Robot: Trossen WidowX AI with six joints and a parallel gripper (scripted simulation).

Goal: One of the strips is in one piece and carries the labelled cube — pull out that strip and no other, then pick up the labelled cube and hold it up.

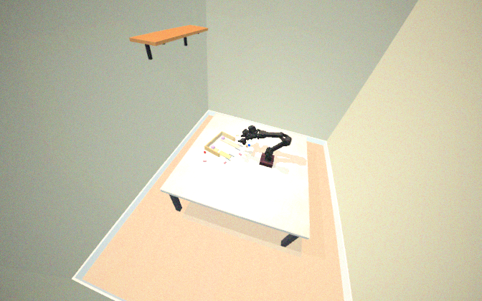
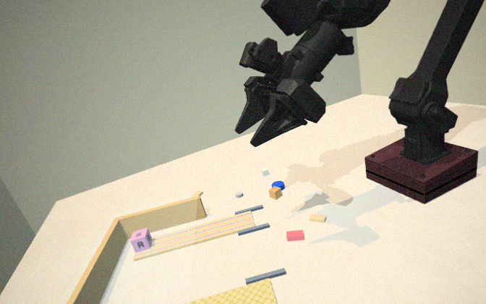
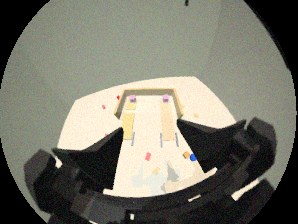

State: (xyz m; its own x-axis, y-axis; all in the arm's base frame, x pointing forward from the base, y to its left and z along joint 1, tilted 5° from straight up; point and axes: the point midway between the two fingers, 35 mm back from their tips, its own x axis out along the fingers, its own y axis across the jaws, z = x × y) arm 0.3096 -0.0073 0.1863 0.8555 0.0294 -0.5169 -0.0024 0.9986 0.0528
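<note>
Right now my gripper tip is 190 mm above the orange cube, 130 mm to the left of it and 70 mm past it. Round my gripper tip: blue disc (190 mm below, 160 mm to the right, 90 mm behind).
</note>
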